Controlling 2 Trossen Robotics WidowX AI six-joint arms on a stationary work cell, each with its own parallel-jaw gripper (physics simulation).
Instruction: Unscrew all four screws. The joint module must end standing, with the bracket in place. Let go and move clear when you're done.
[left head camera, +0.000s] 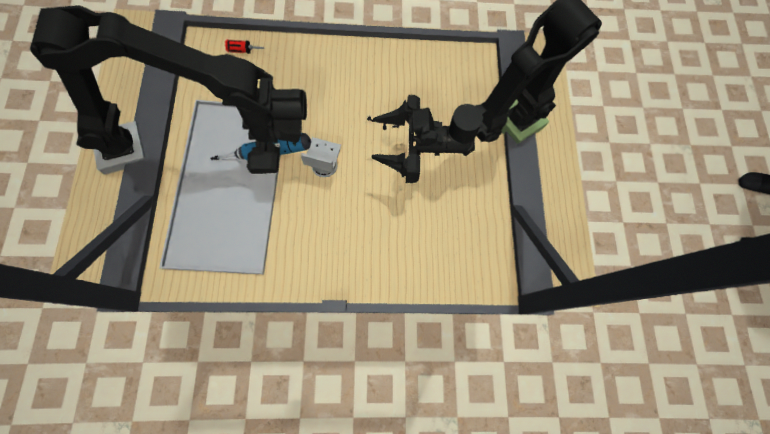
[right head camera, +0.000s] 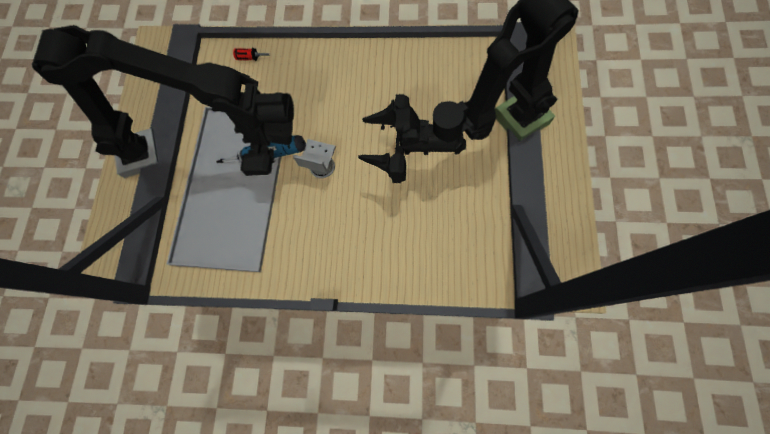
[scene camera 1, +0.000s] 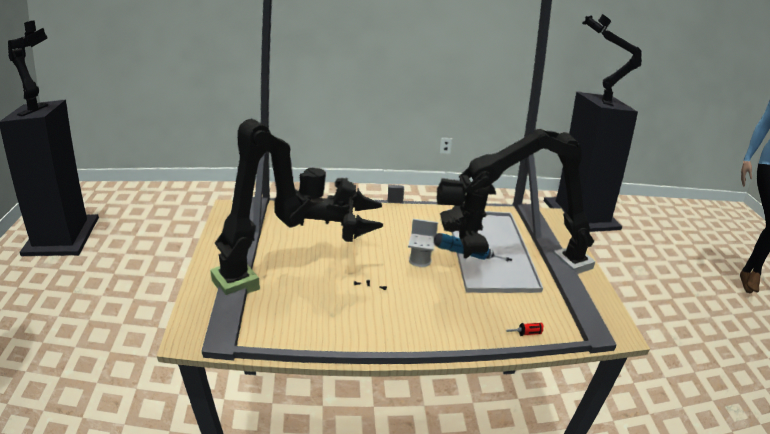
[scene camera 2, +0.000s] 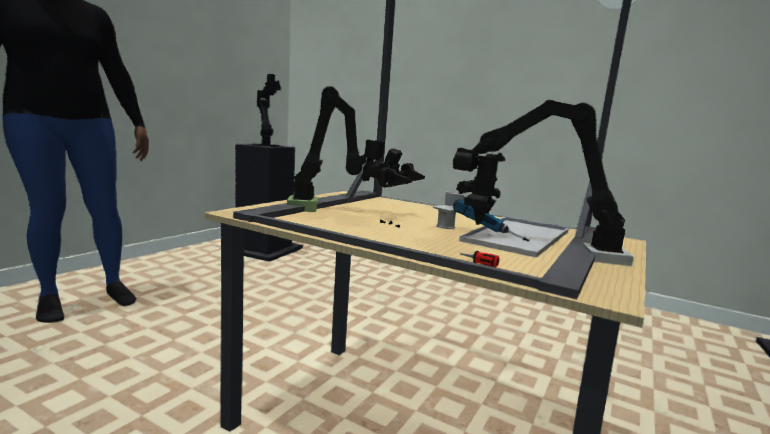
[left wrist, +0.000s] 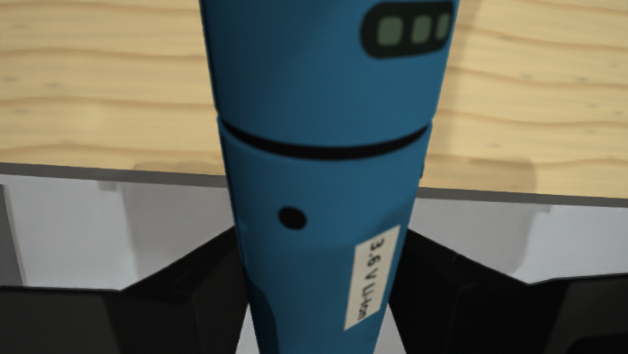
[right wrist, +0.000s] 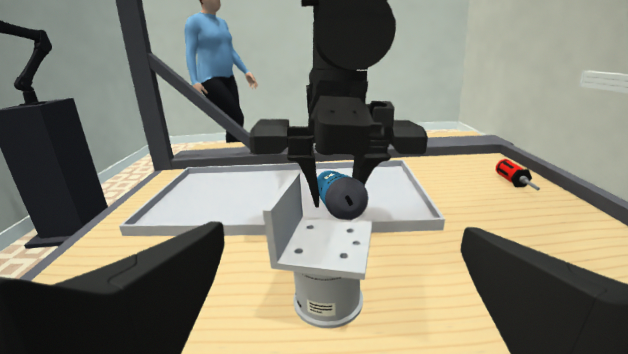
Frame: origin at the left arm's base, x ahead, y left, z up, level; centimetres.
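Seen in the pictures: left gripper, fingertip midpoint: (left head camera: 274, 152) (right head camera: 273, 154) (scene camera 1: 463, 253) (scene camera 2: 479, 223) (left wrist: 315, 232); right gripper, fingertip midpoint: (left head camera: 372, 137) (right head camera: 360, 138) (scene camera 1: 382, 215) (scene camera 2: 418, 179) (right wrist: 343, 237); left arm's base, origin of the base link: (left head camera: 116, 144) (right head camera: 134, 150) (scene camera 1: 575, 256) (scene camera 2: 606, 248); right arm's base, origin of the base link: (left head camera: 522, 116) (right head camera: 525, 111) (scene camera 1: 233, 273) (scene camera 2: 303, 198).
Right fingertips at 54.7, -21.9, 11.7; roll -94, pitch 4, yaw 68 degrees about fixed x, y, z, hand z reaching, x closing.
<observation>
Pixels of each thing's top centre, then the offset from my right fingertips to it, as dx, dy, dz.
- grey joint module, middle of its top: (right wrist: 325, 242) (scene camera 1: 422, 241) (scene camera 2: 447, 207) -10.8, +3.5, -8.1
- tray, middle of its top: (right wrist: 284, 187) (left head camera: 227, 181) (right head camera: 230, 183) (scene camera 1: 492, 245) (scene camera 2: 518, 231) -33.6, +5.8, -12.8
- red screwdriver, middle of its top: (right wrist: 520, 168) (scene camera 1: 525, 324) (scene camera 2: 479, 251) (left head camera: 243, 42) (right head camera: 250, 50) -20.2, +41.2, -11.5
The grey joint module (scene camera 1: 420, 256) (right wrist: 327, 297) stands upright on the table, with the L-shaped bracket (left head camera: 321, 150) (right wrist: 325, 247) on top; its holes show no screw heads. Three black screws (scene camera 1: 356, 283) (scene camera 1: 368, 282) (scene camera 1: 383, 287) lie on the table. My left gripper (left wrist: 315, 232) is shut on the blue electric screwdriver (left head camera: 293, 145) (scene camera 1: 450, 243) (left wrist: 320, 100) (right wrist: 347, 202), tilted above the tray (left head camera: 215, 231) (right wrist: 225, 195), dark-tipped bit low, rear end near the bracket. Whether a screw is on the tip I cannot tell. My right gripper (left head camera: 372, 138) (scene camera 1: 381, 214) (right wrist: 343, 236) is open, facing the module, apart from it.
A red screwdriver (left head camera: 237, 46) (scene camera 1: 532, 328) (right wrist: 513, 172) lies near the table's edge, beyond the tray. The dark frame (left head camera: 339, 29) runs around the work area, with uprights at the sides. The two arms face each other across the module.
</observation>
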